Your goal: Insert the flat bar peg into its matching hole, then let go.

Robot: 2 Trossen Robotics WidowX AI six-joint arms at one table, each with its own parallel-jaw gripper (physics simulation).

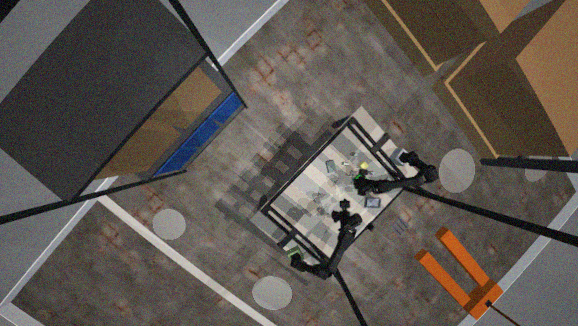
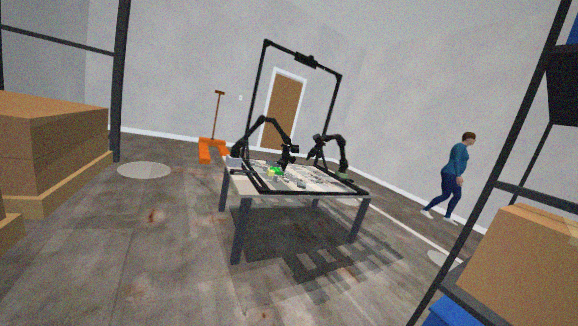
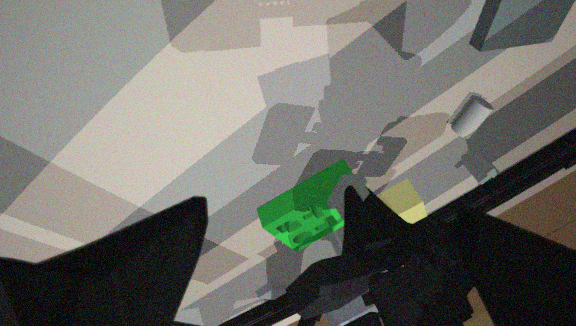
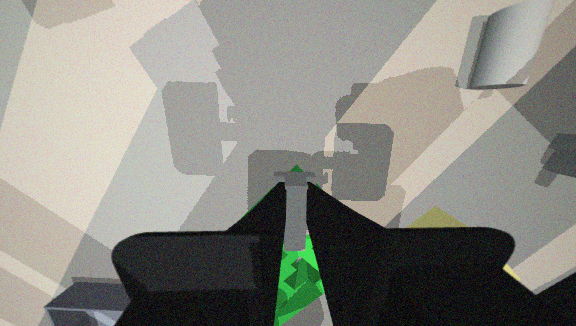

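Observation:
A bright green block with several shaped holes [image 1: 357, 177] [image 2: 276, 171] [image 3: 300, 229] [image 4: 300, 275] is on the table. The grey flat bar peg [image 4: 296, 215] stands between the right gripper's fingertips, close over the block's edge. Which hole it lines up with, and whether its end is in one, cannot be told. My right gripper [image 1: 358, 186] [image 2: 283, 169] [image 4: 294, 188] is shut on the peg; its fingers partly hide the block. My left gripper [image 1: 344, 204] [image 2: 311, 155] is open and empty, above the table and apart from the block.
A yellow block [image 1: 364, 165] [image 2: 270, 173] [image 3: 402, 199] [image 4: 435, 219] lies near the green block. A grey-white cylinder [image 3: 471, 117] [image 4: 510, 52] lies farther off. A dark open tray [image 1: 372, 202] [image 4: 85, 295] lies near the arms. A black frame rail [image 3: 520, 172] runs along the table's side.

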